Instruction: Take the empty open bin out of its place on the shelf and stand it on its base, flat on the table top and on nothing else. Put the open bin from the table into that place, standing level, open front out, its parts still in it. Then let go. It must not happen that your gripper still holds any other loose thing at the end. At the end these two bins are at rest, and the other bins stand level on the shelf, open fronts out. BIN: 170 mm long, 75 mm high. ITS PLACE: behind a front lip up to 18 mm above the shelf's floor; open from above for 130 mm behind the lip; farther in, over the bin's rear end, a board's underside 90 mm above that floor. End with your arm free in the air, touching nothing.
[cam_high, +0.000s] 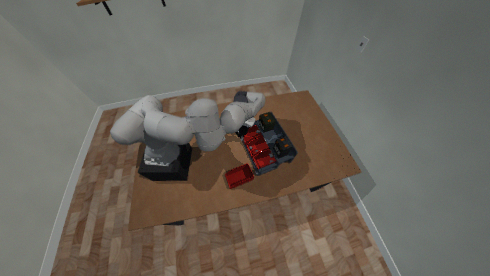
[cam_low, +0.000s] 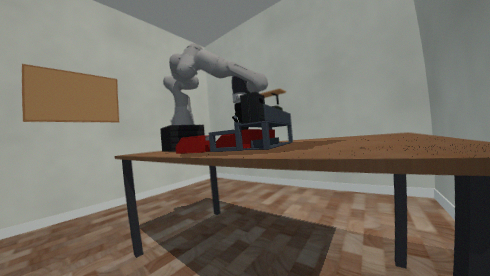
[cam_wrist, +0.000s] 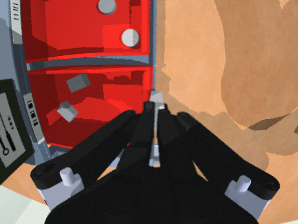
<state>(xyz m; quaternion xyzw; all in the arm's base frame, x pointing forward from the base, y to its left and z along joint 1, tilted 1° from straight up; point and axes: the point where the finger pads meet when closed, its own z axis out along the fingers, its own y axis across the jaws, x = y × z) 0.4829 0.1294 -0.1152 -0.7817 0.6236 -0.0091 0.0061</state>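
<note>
The grey shelf lip is 110 mm to the right of my hand, 40 mm below it and 30 mm ahead of it. From my hand the other things lie so: black box 240 mm ahead, 180 mm to the right, 110 mm above.
</note>
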